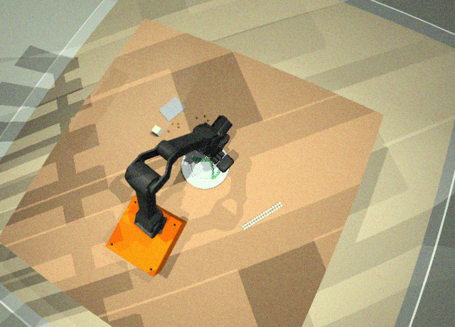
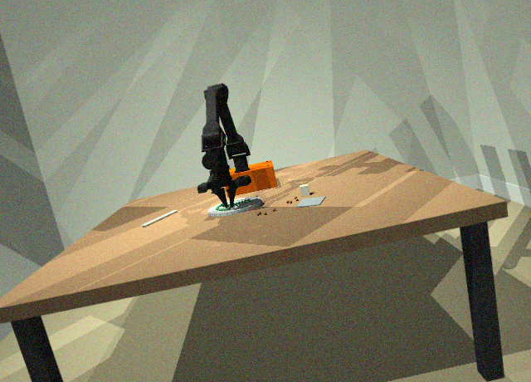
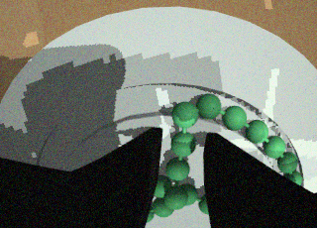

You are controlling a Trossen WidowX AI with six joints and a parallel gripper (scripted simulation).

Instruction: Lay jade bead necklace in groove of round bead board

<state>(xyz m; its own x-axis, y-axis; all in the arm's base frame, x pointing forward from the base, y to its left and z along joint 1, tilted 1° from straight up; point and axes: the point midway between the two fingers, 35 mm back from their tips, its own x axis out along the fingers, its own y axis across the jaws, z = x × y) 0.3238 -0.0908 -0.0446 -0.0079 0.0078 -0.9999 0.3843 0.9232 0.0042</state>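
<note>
The round bead board lies 50 mm behind my gripper tip, 20 mm to the left of it and 10 mm below it. Also, from my gripper tip: grey flat plate (260 mm to the left, 140 mm ahead, 10 mm below); small white cube (280 mm to the left, 20 mm ahead).
</note>
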